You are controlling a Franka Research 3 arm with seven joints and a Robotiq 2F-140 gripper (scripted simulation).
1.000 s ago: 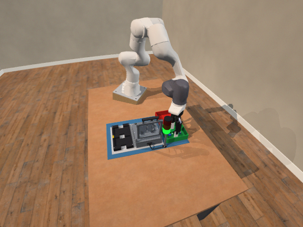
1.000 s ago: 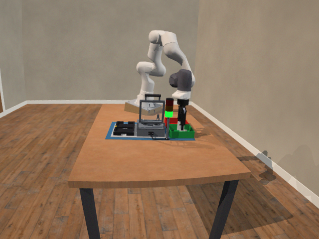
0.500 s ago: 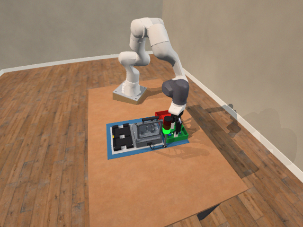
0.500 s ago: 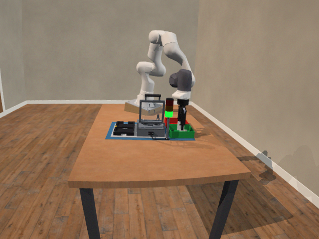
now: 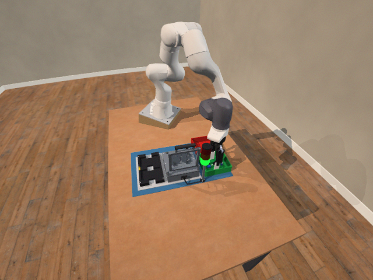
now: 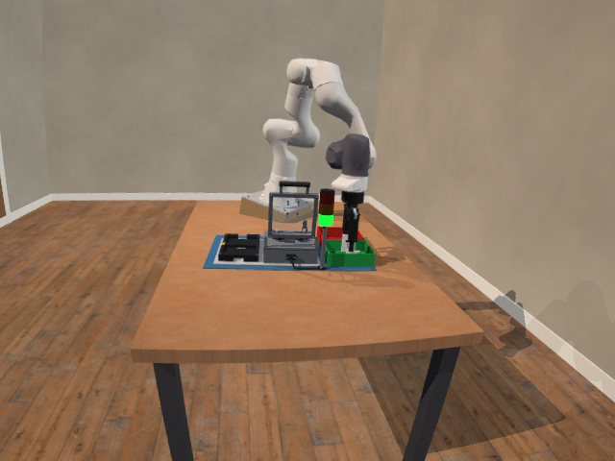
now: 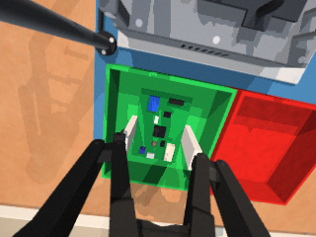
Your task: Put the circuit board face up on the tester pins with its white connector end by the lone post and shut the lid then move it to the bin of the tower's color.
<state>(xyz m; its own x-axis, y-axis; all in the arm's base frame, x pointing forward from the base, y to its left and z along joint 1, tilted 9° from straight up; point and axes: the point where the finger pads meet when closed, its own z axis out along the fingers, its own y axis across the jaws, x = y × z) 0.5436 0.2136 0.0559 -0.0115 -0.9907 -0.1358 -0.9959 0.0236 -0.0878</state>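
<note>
The green bin is 2 cm below my hand. Round my hand: green circuit board (2 cm below); red bin (15 cm behind, 2 cm below); dark plate (4 cm behind, 19 cm to the right, 3 cm above).
</note>
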